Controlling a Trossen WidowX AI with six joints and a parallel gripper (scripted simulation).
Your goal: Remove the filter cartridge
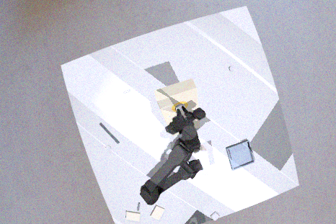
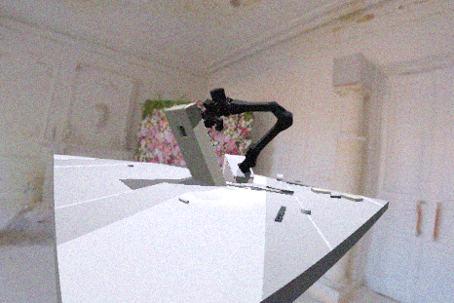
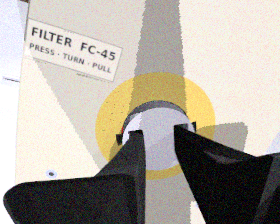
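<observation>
Right now the cream service panel is 30 mm behind my gripper tip and 80 mm below it. Round my gripper tip: round filter cartridge (10 mm ahead, 10 mm below); blue-grey square tray (450 mm behind, 240 mm to the right, 240 mm below).
</observation>
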